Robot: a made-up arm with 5 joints. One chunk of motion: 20 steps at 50 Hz.
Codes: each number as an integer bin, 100 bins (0 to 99) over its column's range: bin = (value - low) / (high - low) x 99, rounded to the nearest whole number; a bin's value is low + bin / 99 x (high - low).
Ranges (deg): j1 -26..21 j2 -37..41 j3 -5..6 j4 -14..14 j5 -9..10
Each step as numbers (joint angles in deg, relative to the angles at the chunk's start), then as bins.
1 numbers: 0.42 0.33 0.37 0.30 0.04
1 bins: 56 47 48 51 47
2 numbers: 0.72 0.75 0.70 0.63 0.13
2 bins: 56 48 51 52 48
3 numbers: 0.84 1.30 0.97 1.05 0.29
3 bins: 57 49 54 53 48
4 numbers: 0.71 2.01 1.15 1.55 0.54
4 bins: 56 50 55 55 50
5 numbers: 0.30 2.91 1.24 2.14 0.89
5 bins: 55 51 56 57 52
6 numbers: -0.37 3.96 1.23 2.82 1.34
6 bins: 54 52 56 59 54
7 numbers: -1.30 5.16 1.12 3.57 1.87
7 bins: 52 54 55 62 57
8 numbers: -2.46 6.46 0.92 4.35 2.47
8 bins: 50 55 53 65 60
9 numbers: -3.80 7.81 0.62 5.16 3.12
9 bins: 47 57 51 68 63
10 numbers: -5.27 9.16 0.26 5.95 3.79
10 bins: 44 59 47 71 67
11 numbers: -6.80 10.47 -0.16 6.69 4.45
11 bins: 40 60 44 73 70
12 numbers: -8.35 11.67 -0.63 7.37 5.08
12 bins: 37 62 39 76 73
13 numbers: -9.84 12.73 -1.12 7.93 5.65
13 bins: 34 63 35 78 76
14 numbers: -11.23 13.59 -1.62 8.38 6.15
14 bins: 31 64 30 79 79
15 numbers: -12.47 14.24 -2.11 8.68 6.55
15 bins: 28 65 26 80 81
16 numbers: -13.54 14.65 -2.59 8.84 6.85
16 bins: 26 66 22 81 83
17 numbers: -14.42 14.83 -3.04 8.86 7.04
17 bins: 24 66 18 81 84
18 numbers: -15.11 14.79 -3.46 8.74 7.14
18 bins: 23 66 14 80 84
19 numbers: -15.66 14.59 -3.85 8.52 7.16
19 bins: 22 65 10 80 84
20 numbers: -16.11 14.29 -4.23 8.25 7.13
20 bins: 21 65 7 79 84
